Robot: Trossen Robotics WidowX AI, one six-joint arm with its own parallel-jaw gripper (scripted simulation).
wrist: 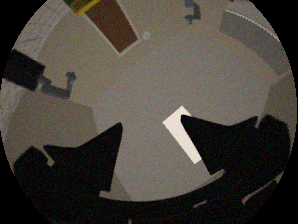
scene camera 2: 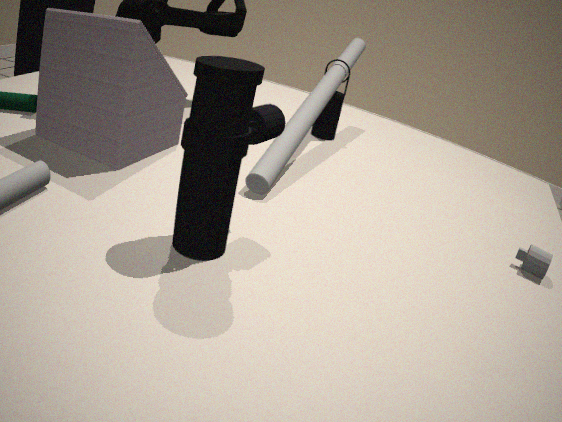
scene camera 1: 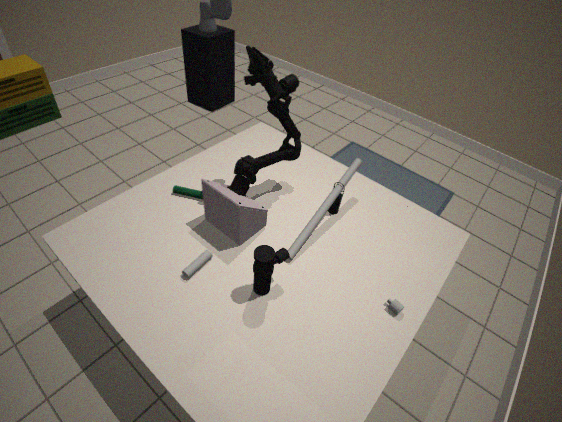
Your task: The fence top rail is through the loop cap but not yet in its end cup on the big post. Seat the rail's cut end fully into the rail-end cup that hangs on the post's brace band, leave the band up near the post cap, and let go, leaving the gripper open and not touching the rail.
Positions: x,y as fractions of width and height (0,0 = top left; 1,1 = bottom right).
My gripper (scene camera 1: 0.44,0.11) is open, with nothing in its grasp. I also see a grey top rail (scene camera 2: 0.47,0.42), a big black post (scene camera 2: 0.37,0.46) and a small black post (scene camera 2: 0.58,0.30).
My gripper is seen too in the wrist view (wrist: 0.51,0.55). The big black post shows as well in scene camera 1 (scene camera 1: 0.47,0.61). The wrist view does not show the grey top rail: it is out of frame.
